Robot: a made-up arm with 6 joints. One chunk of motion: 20 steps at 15 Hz.
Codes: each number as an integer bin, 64 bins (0 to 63) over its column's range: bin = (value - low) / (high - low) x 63, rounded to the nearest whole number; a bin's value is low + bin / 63 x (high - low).
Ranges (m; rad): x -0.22..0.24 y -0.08..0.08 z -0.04..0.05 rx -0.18..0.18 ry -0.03..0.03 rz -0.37..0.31
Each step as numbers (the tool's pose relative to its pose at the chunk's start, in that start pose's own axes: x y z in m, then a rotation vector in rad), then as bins.
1 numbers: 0.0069 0.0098 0.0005 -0.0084 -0.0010 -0.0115
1 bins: 31 35 28 30 30 33
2 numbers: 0.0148 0.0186 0.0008 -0.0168 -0.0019 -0.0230
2 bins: 32 39 29 29 30 32
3 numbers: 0.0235 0.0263 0.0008 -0.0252 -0.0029 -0.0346
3 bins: 33 42 29 27 28 31
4 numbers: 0.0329 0.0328 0.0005 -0.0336 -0.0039 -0.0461
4 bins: 35 44 28 26 27 30
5 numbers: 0.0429 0.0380 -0.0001 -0.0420 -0.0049 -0.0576
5 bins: 36 46 28 24 26 29
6 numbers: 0.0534 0.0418 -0.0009 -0.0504 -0.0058 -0.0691
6 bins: 37 48 27 23 25 28
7 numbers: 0.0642 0.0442 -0.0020 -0.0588 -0.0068 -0.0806
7 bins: 39 49 27 21 24 27
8 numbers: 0.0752 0.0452 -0.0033 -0.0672 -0.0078 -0.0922
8 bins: 40 49 26 20 23 26
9 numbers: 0.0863 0.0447 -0.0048 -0.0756 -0.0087 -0.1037
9 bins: 42 49 25 18 22 25
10 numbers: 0.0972 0.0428 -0.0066 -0.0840 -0.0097 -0.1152
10 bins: 43 48 23 17 21 24
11 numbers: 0.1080 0.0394 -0.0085 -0.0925 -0.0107 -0.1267
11 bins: 45 47 22 15 20 23
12 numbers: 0.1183 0.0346 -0.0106 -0.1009 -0.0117 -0.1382
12 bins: 46 45 21 14 19 21
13 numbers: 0.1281 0.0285 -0.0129 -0.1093 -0.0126 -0.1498
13 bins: 48 43 19 12 18 20
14 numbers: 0.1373 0.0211 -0.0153 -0.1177 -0.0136 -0.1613
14 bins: 49 40 17 11 17 19
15 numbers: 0.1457 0.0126 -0.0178 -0.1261 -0.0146 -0.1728
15 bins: 50 36 16 9 16 18
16 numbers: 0.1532 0.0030 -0.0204 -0.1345 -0.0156 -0.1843
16 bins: 51 33 14 8 15 17
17 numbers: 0.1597 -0.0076 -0.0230 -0.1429 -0.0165 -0.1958
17 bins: 52 29 12 6 14 16
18 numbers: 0.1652 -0.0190 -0.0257 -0.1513 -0.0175 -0.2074
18 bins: 53 24 10 5 13 15
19 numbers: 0.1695 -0.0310 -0.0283 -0.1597 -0.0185 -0.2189
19 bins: 53 19 8 4 12 14
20 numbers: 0.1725 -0.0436 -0.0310 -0.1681 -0.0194 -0.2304
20 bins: 54 14 6 2 11 13
